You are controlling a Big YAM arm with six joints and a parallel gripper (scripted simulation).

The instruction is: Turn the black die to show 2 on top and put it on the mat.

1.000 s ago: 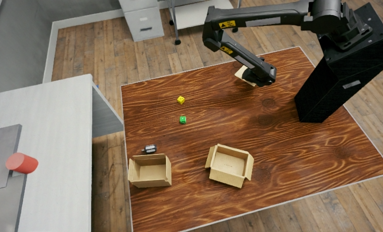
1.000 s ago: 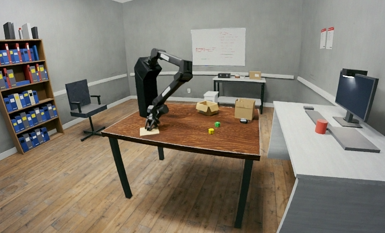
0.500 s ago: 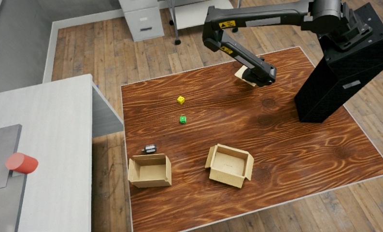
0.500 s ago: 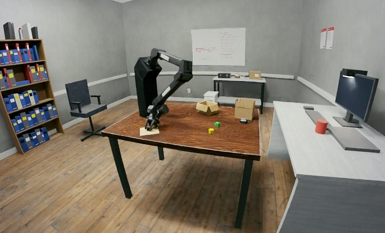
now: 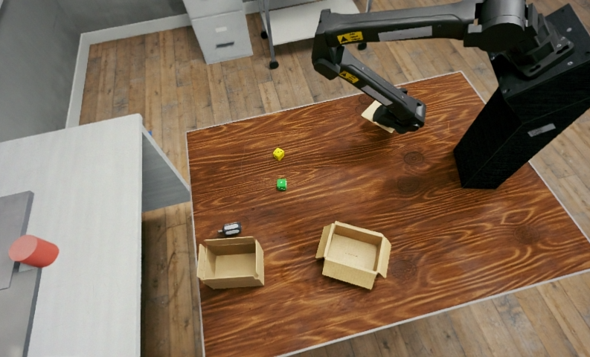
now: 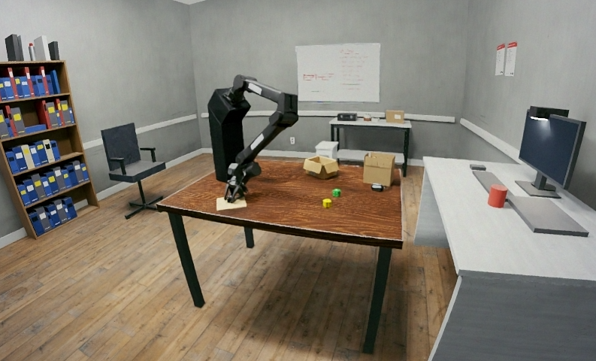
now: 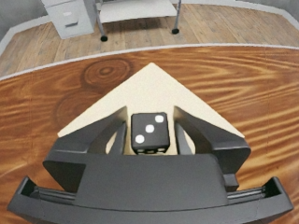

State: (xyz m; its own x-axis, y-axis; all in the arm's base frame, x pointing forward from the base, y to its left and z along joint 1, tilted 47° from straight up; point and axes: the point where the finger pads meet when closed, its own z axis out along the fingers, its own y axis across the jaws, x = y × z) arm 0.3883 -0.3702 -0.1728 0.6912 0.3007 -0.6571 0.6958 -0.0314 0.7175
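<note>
Right now the black die is 1 cm to the left of my hand. From my hand the other things lie so: yellow die: 46 cm ahead, 7 cm to the left, 1 cm below; then mat: 2 cm below, 1 cm to the left; then green die: 49 cm ahead, 20 cm to the left, 1 cm below.
</note>
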